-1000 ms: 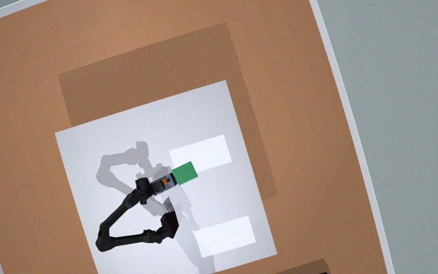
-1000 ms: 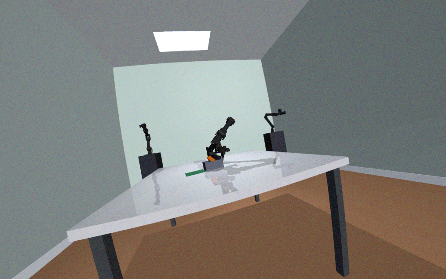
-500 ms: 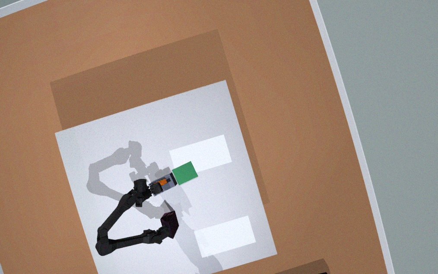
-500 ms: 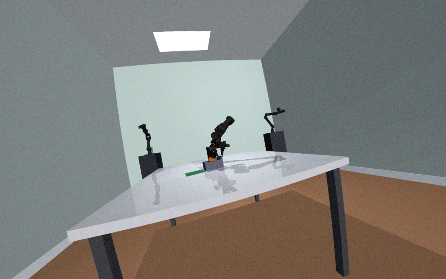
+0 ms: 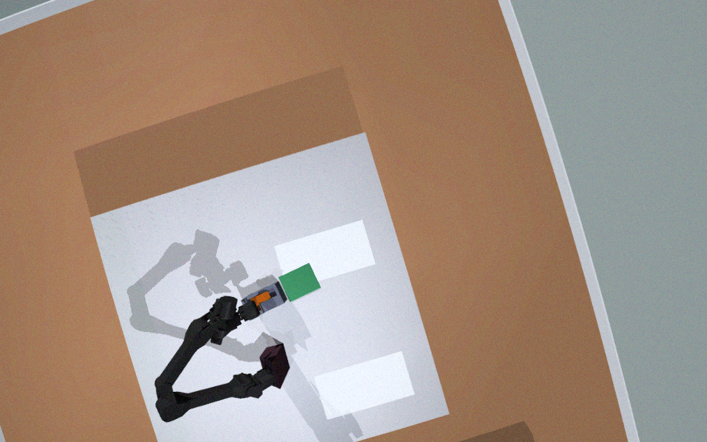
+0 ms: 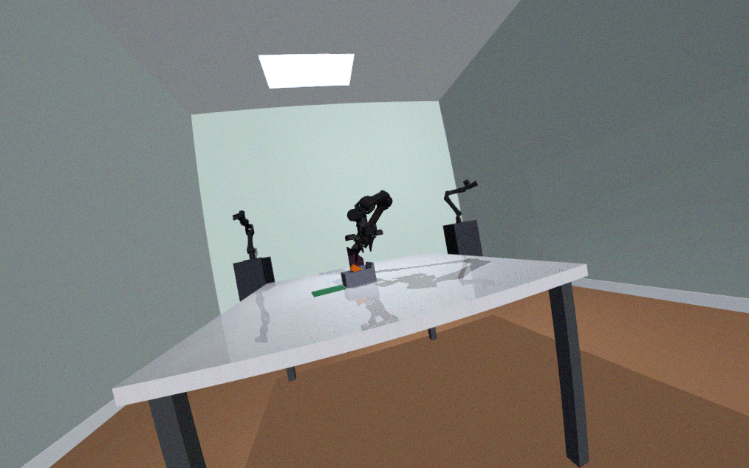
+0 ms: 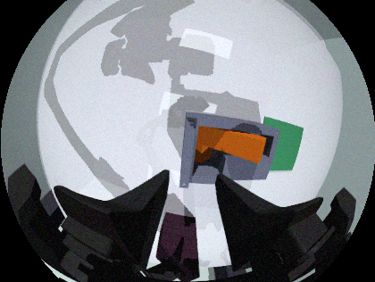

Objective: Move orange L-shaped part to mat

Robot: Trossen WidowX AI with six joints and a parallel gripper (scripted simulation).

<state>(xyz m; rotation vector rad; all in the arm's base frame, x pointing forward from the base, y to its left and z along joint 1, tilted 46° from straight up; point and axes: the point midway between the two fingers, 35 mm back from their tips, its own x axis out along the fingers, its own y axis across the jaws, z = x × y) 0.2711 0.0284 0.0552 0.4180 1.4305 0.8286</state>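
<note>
Right now the orange L-shaped part is 10 cm below my gripper tip, 4 cm to the right of it and 1 cm ahead of it. Also, from my gripper tip: green mat: 21 cm to the right, 16 cm below, 5 cm ahead.
</note>
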